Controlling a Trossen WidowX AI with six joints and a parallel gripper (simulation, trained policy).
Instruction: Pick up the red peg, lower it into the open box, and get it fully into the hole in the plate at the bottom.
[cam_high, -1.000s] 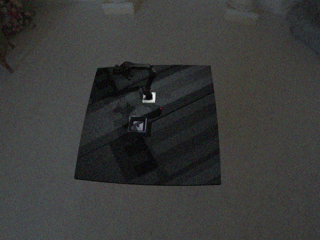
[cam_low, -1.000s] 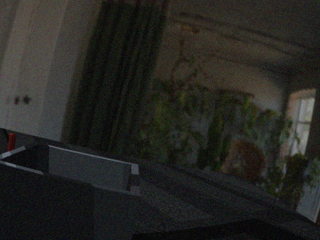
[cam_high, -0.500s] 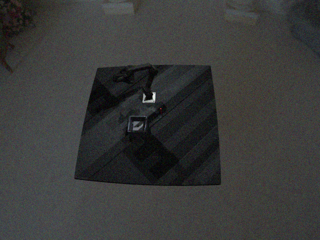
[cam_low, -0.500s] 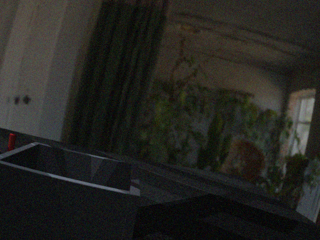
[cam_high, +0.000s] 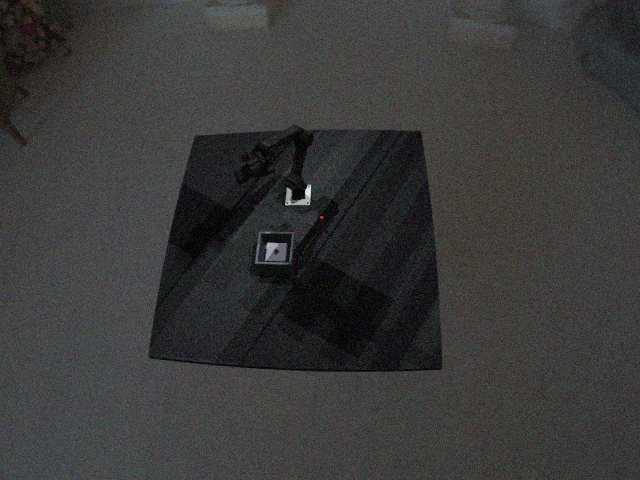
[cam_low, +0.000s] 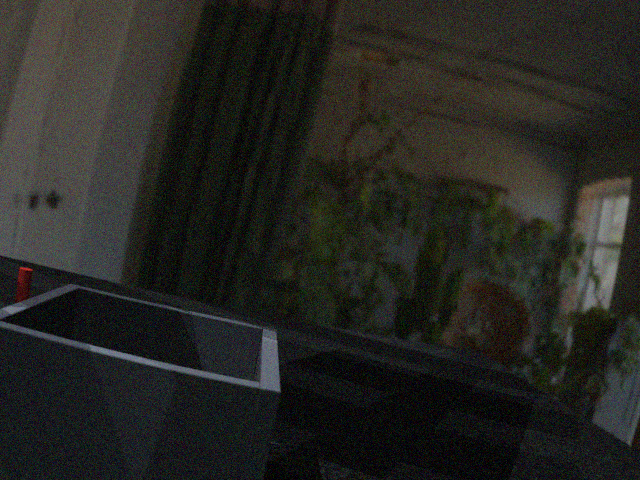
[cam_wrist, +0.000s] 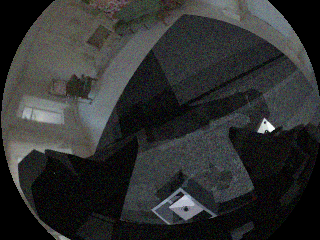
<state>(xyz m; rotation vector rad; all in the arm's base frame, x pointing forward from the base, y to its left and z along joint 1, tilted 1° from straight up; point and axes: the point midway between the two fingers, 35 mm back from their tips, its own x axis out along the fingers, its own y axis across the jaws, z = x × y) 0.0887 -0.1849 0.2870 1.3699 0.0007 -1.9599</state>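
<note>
Now: gripper tip 31 cm to the right of the red peg, 24 cm above it and 10 cm short of it. Round my gripper tip: grey box: 26 cm below, 25 cm ahead, 10 cm to the left.
</note>
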